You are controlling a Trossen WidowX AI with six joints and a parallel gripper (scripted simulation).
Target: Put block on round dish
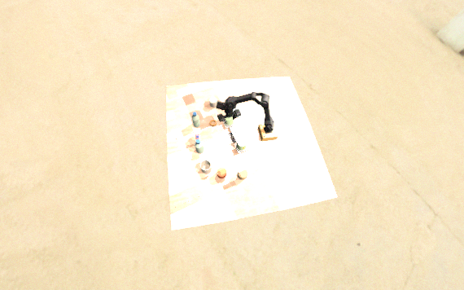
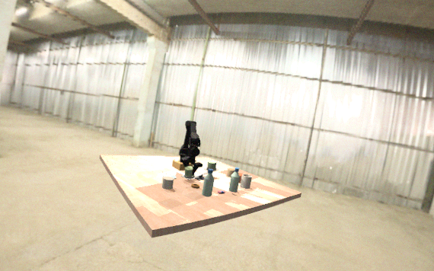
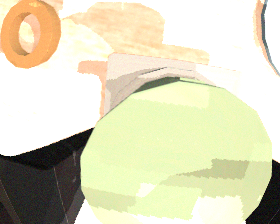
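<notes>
Right now my gripper tip is 10 mm above the grey block. Round my gripper tip: balance beam (140 mm to the left, 20 mm below, 20 mm behind); then orange object (410 mm to the left, 170 mm ahead, 20 mm below).
</notes>
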